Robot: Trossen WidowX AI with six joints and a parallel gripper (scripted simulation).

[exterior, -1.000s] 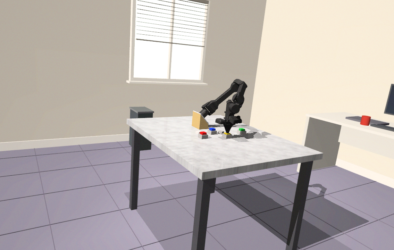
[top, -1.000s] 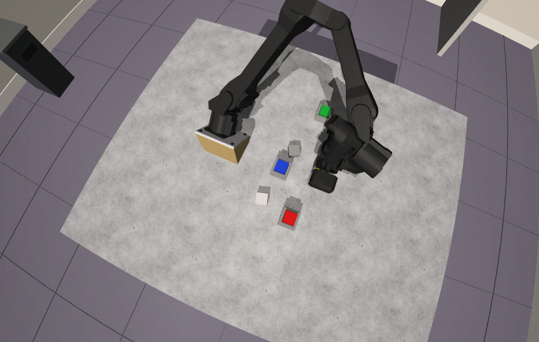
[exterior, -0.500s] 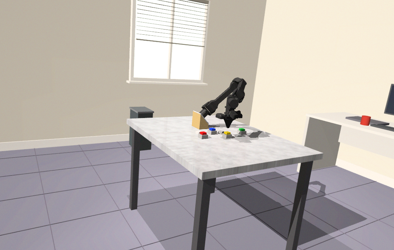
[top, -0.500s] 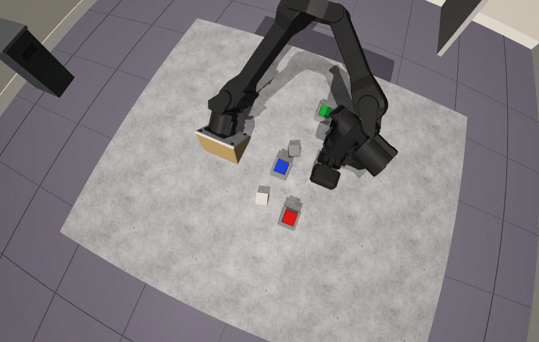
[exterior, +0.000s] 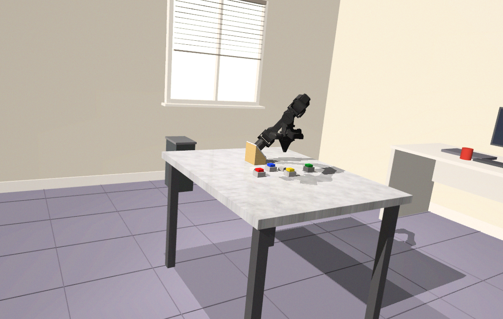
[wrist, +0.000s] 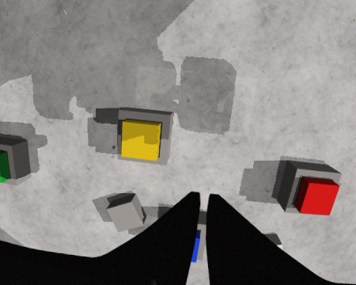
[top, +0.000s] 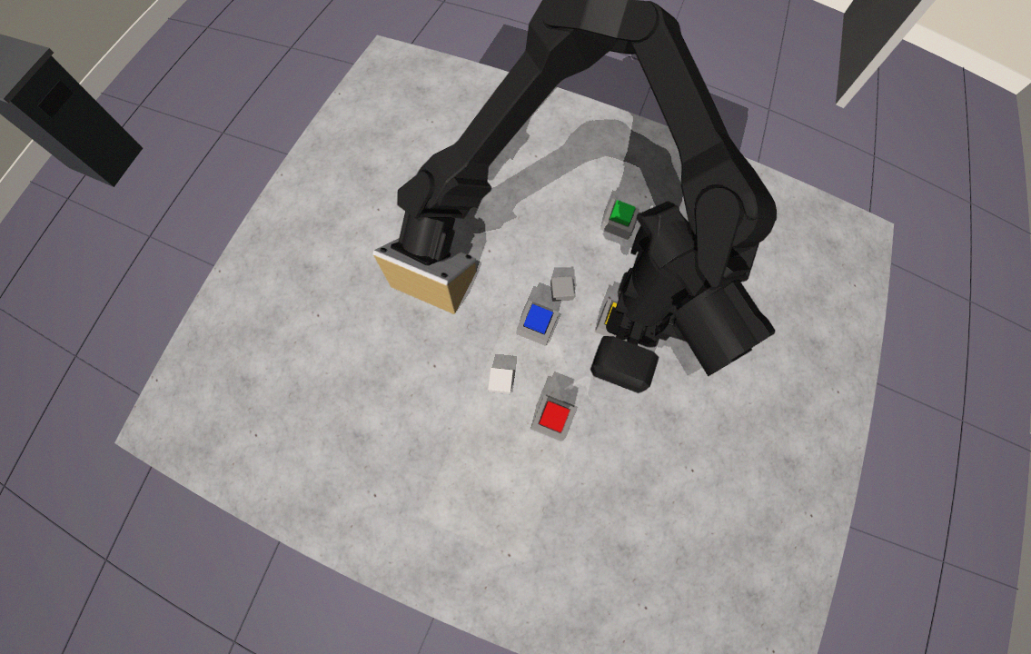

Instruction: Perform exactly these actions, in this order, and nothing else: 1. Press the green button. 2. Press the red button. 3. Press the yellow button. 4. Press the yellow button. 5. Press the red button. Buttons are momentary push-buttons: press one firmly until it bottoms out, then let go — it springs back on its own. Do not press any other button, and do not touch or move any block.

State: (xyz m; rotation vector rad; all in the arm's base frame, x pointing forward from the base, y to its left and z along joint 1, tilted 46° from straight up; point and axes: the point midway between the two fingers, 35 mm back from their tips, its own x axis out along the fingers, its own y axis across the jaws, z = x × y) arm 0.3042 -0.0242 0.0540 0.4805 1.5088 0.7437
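My gripper tip is 20 mm past the red button, 120 mm to the left of it and 100 mm above it. The rest, counted from my gripper tip: blue button: 110 mm behind, 10 mm to the right, 100 mm below; grey block: 100 mm behind, 60 mm to the left, 120 mm below; yellow button: 10 mm behind, 50 mm to the left, 100 mm below.
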